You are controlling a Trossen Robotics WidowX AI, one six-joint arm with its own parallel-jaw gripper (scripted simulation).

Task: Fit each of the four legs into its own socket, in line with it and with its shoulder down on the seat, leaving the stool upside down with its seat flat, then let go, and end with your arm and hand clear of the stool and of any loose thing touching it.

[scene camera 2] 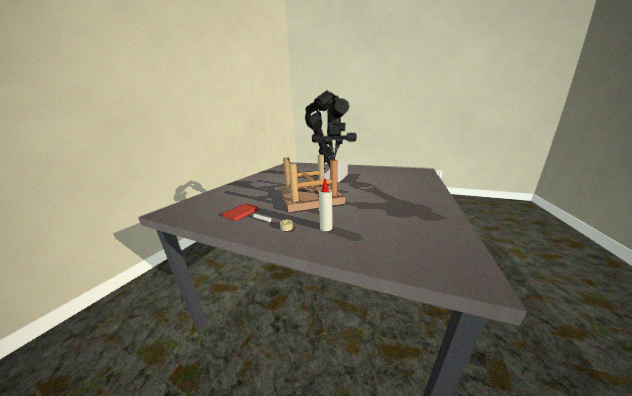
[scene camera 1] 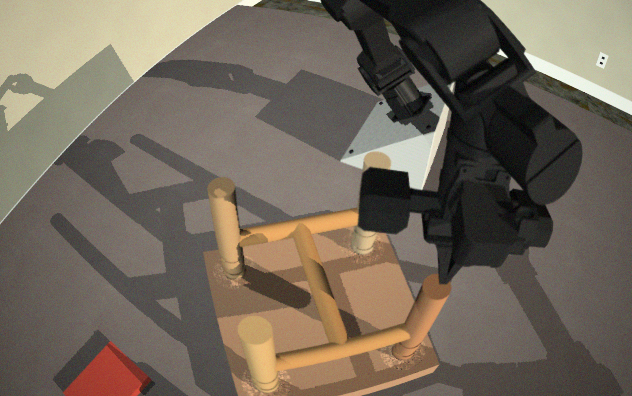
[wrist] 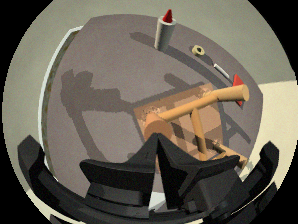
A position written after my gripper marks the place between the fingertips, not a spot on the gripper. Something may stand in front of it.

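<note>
In scene camera 1 I see a stool leg (scene camera 1: 432,295) together with my gripper (scene camera 1: 442,281). The wrist view gives me my gripper (wrist: 156,136) as well.
</note>
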